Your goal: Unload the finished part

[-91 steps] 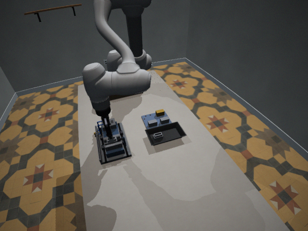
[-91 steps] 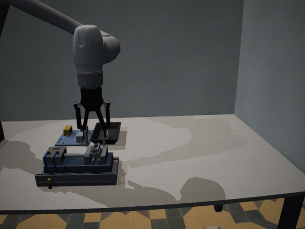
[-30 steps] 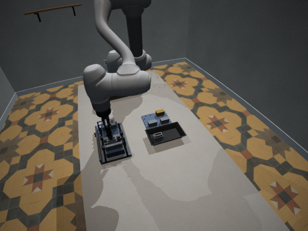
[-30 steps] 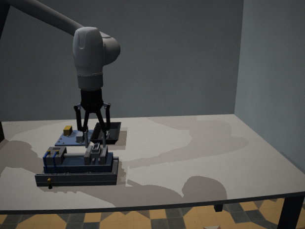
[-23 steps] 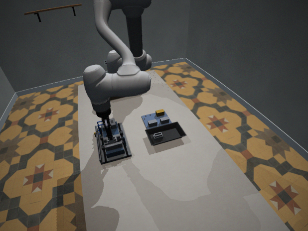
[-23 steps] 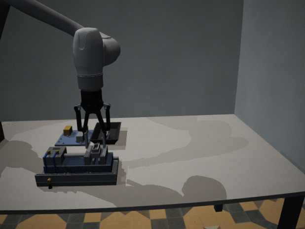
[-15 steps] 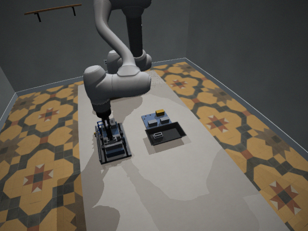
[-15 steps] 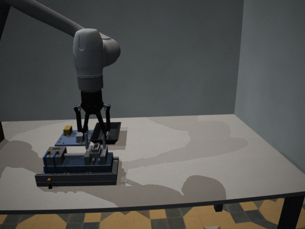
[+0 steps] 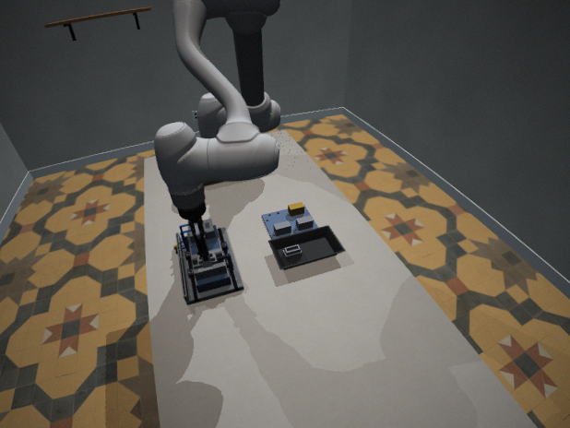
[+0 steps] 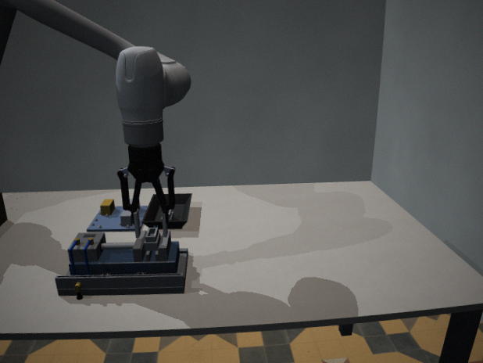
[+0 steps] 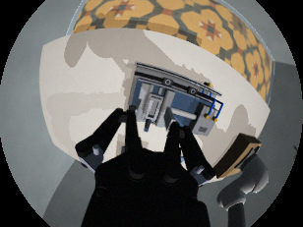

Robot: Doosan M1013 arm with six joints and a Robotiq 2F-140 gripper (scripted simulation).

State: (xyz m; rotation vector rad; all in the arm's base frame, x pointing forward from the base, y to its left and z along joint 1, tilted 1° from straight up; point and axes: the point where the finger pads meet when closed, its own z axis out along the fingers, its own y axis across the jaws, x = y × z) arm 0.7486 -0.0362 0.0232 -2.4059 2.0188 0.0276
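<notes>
Right now the blue vise body is 7 cm behind my hand, 1 cm to the right of it and 10 cm below it. Round my hand: yellow block (28 cm behind, 35 cm to the left, 11 cm below); then blue-hosed cylinder (16 cm behind, 3 cm to the right, 6 cm below); then blue plate (22 cm behind, 31 cm to the left, 13 cm below).
</notes>
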